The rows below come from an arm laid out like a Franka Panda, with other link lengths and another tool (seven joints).
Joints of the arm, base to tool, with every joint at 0 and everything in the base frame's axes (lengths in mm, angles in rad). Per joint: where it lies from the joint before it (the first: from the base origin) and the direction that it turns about. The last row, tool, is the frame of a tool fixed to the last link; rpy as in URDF.
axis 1: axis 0 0 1 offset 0 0 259.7
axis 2: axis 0 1 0 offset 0 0 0
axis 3: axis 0 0 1 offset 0 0 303.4
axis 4: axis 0 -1 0 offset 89.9 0 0
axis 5: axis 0 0 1 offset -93.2 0 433.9
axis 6: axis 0 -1 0 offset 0 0 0
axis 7: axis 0 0 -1 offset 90.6 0 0
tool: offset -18 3 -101.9 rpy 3.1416 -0.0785 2.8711
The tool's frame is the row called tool.
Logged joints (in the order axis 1, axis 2, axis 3, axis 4, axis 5, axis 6, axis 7), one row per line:
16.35, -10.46, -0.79, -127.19, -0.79, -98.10, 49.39
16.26, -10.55, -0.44, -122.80, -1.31, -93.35, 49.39
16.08, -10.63, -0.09, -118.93, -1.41, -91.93, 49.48
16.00, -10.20, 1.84, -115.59, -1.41, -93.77, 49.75
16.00, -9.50, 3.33, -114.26, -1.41, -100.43, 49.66
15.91, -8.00, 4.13, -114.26, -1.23, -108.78, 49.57
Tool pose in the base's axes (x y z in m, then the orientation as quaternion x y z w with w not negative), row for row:
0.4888, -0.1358, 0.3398, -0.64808, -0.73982, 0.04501, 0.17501
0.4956, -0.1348, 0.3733, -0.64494, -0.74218, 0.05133, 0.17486
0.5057, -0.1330, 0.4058, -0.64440, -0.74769, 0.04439, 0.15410
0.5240, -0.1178, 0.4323, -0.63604, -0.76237, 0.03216, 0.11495
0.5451, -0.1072, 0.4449, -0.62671, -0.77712, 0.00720, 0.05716
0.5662, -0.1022, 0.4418, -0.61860, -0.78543, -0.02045, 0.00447
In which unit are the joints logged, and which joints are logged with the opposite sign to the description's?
The joints are logged in degrees. Opposite sign: axis 1, axis 6.
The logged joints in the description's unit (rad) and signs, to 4 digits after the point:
-0.2854, -0.1826, -0.0138, -2.2199, -0.0138, 1.7122, 0.8620
-0.2838, -0.1841, -0.0077, -2.1433, -0.0229, 1.6293, 0.8620
-0.2806, -0.1855, -0.0016, -2.0757, -0.0246, 1.6045, 0.8636
-0.2793, -0.1780, 0.0321, -2.0174, -0.0246, 1.6366, 0.8683
-0.2793, -0.1658, 0.0581, -1.9942, -0.0246, 1.7528, 0.8667
-0.2777, -0.1396, 0.0721, -1.9942, -0.0215, 1.8986, 0.8652

